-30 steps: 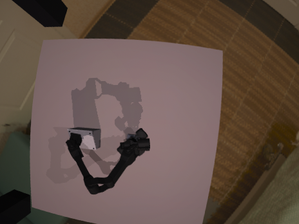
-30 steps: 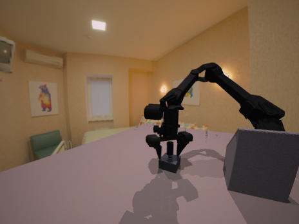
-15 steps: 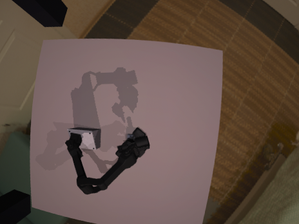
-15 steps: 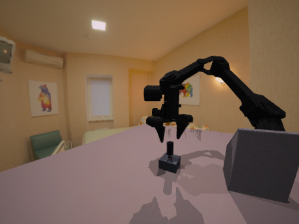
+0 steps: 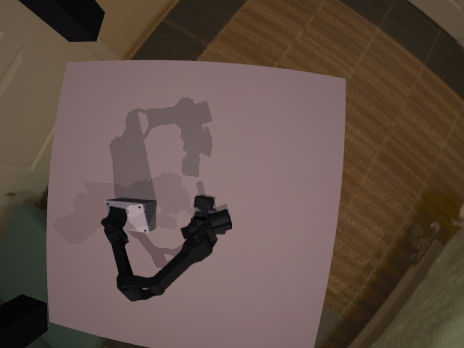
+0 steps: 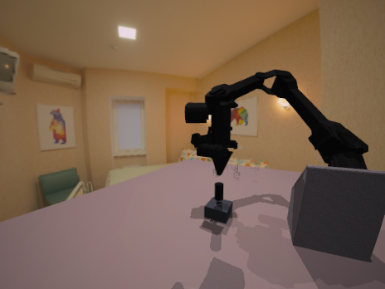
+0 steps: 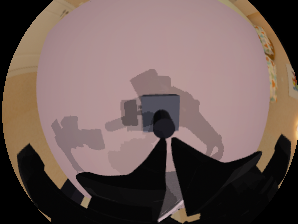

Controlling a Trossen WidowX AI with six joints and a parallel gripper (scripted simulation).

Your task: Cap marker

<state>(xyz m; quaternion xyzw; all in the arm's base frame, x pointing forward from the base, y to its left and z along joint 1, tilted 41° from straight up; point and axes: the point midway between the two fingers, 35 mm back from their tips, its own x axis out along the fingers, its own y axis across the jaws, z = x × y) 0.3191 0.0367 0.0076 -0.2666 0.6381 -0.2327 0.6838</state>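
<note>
The dark marker cap is 50 mm below my gripper tip.
</note>
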